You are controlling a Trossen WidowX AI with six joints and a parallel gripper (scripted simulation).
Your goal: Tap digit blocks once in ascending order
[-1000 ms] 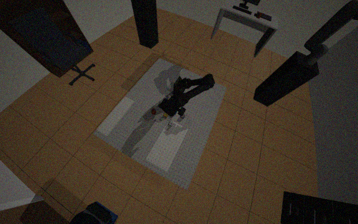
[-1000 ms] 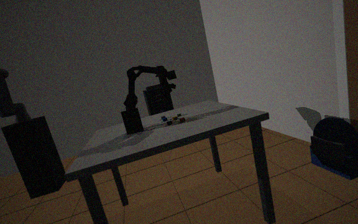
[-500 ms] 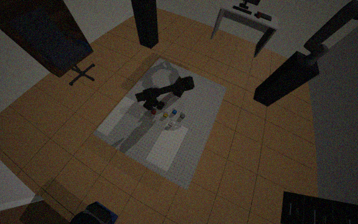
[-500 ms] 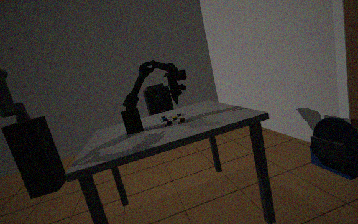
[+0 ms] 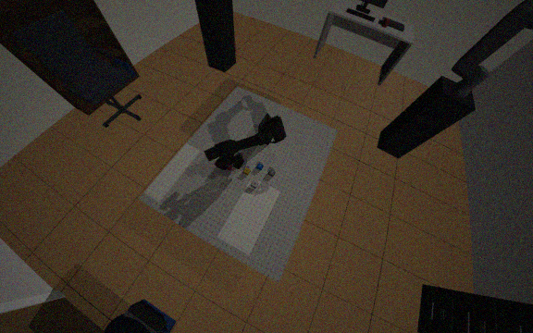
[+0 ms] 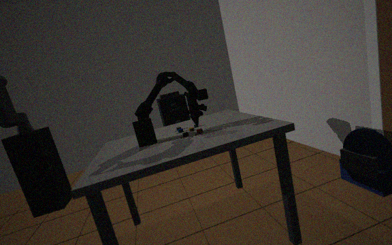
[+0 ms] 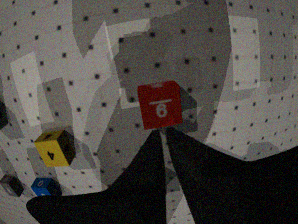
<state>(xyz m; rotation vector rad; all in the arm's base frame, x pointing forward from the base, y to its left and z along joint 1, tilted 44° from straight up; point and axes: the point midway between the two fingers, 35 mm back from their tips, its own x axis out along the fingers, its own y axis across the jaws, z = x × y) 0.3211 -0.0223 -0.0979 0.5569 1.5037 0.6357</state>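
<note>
The red block is 10 mm ahead of my gripper tip and 40 mm below it. Also, from my gripper tip: blue block (100 mm behind, 160 mm to the left, 40 mm below); then black block (80 mm behind, 10 mm to the left, 40 mm below); then yellow block (30 mm behind, 110 mm to the left, 40 mm below).
</note>
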